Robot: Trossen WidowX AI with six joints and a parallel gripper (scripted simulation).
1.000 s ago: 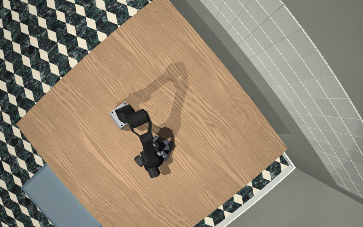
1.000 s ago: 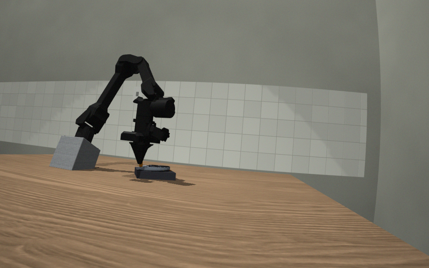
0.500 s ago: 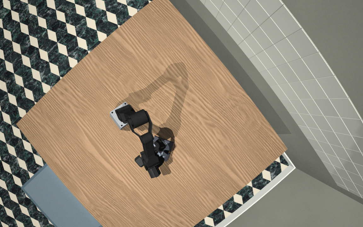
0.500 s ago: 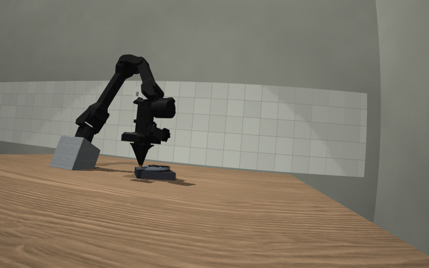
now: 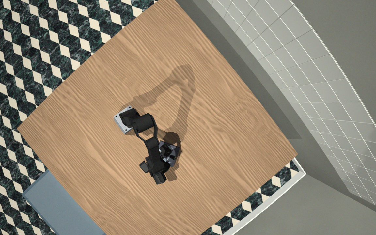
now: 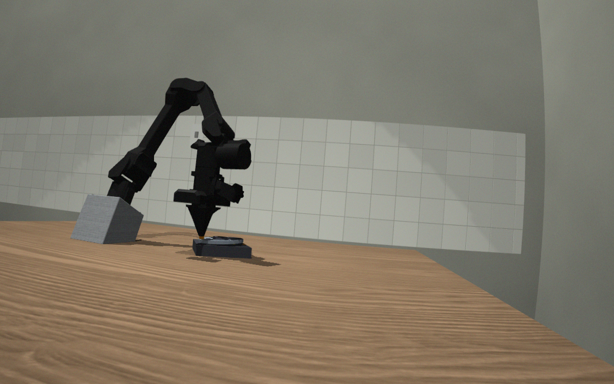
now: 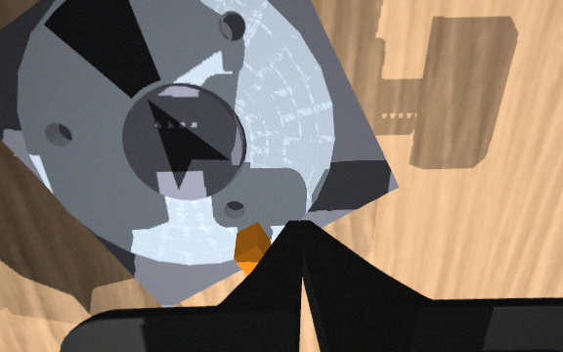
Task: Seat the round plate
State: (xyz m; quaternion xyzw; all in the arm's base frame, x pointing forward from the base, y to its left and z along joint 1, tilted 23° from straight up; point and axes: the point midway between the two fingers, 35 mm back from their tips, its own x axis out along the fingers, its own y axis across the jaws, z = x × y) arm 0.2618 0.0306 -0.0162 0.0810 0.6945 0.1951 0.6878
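Now: hand 50 mm to the right of the plate, 40 mm above it and 30 mm short of it. Round my hand: dark grey square base: 60 mm below, 40 mm to the left, 30 mm ahead; then raised central hub: 50 mm to the left, 40 mm below, 30 mm ahead.
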